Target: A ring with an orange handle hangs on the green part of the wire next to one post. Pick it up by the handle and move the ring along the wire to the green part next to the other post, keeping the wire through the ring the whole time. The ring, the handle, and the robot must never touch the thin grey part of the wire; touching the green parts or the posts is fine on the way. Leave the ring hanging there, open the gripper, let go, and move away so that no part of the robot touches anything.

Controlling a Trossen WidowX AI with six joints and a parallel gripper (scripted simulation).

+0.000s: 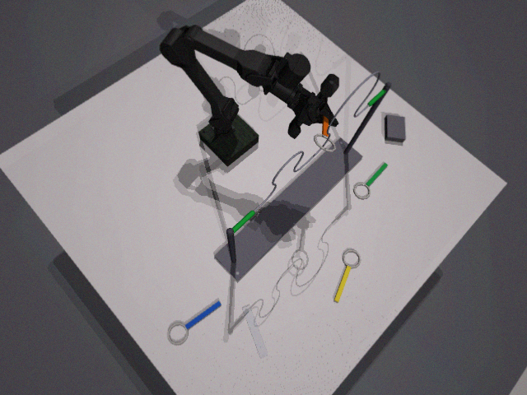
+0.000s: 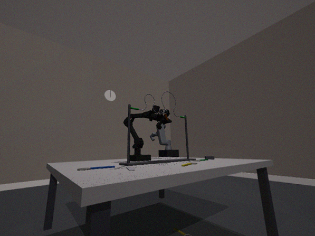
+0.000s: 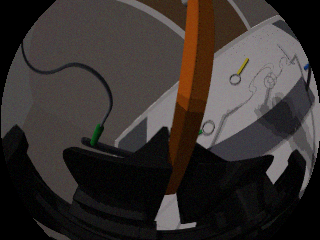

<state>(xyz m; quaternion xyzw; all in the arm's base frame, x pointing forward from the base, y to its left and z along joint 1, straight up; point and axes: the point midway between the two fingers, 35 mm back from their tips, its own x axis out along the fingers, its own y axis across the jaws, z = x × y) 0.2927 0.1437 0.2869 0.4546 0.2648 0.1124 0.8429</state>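
The orange-handled ring lies 10 mm ahead of my gripper tip, 70 mm to the right of it and 50 mm above it. From my gripper tip the other things lie so: green-handled ring 150 mm ahead, 140 mm to the left, 320 mm below; dark grey block 60 mm ahead, 380 mm to the left, 310 mm below; yellow-handled ring 330 mm ahead, 150 mm to the right, 320 mm below.
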